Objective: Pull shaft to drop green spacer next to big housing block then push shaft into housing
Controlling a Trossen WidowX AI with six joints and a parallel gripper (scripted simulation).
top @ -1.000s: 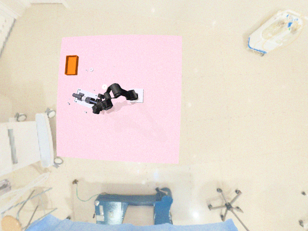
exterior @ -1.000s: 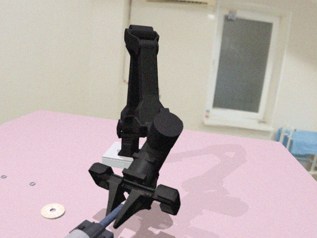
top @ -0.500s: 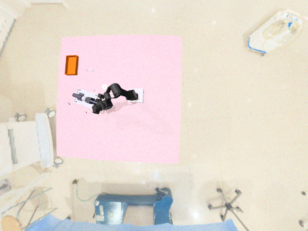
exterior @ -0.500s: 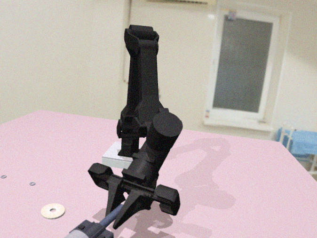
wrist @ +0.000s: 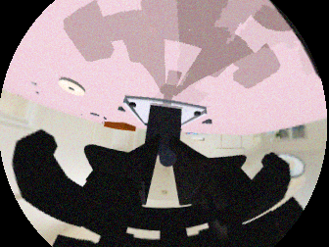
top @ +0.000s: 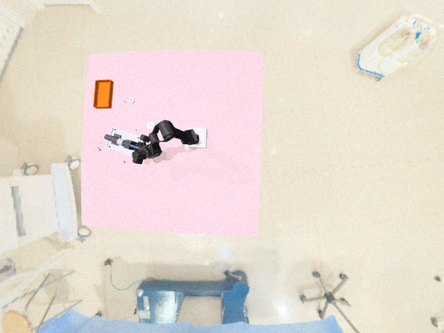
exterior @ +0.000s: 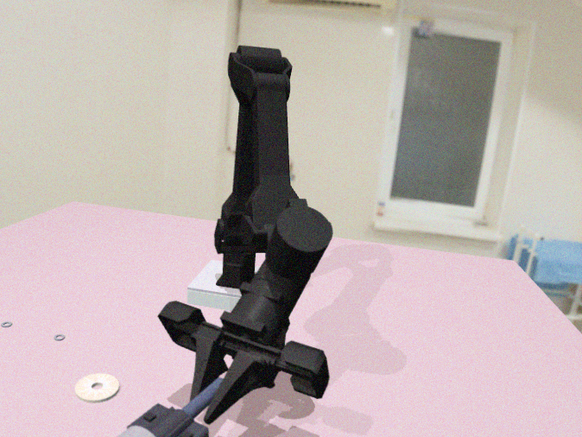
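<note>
The green spacer lies 90 mm ahead of my gripper tip, 50 mm below it and 30 mm to the right of it. From my gripper tip the other things lie so: orange bin (380 mm to the right, 290 mm ahead, 50 mm below); shaft (30 mm ahead, 20 mm above, 10 mm to the right).
</note>
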